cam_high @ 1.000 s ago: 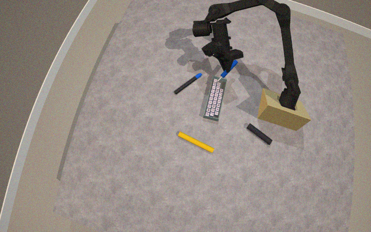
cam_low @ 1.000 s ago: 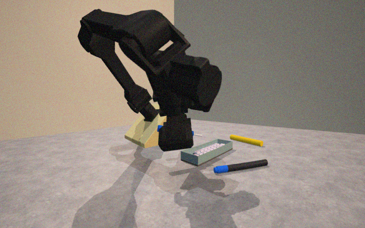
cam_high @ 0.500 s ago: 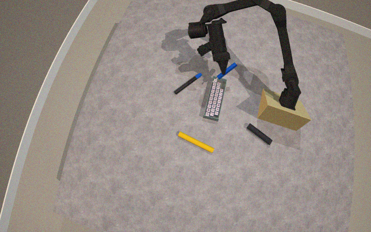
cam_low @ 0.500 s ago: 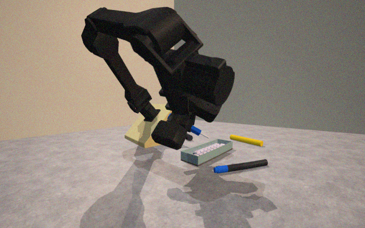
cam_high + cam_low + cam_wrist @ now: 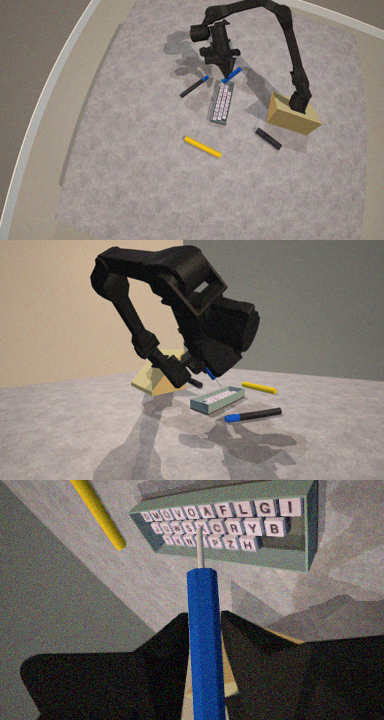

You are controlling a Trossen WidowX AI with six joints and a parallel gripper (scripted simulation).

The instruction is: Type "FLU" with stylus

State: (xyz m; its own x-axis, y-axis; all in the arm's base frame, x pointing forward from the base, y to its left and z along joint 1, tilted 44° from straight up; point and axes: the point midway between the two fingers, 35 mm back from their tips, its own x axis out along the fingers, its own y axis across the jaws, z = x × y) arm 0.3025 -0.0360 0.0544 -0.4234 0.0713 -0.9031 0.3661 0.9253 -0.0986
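Right now my gripper tip is 40 mm above the grey stylus tip, 20 mm to the right of it and 20 mm short of it. Also, from my gripper tip: yellow stick 250 mm to the left, 90 mm below, 20 mm ahead; then blue-capped pen 110 mm ahead, 90 mm below; then blue stylus 10 mm below, 10 mm ahead.
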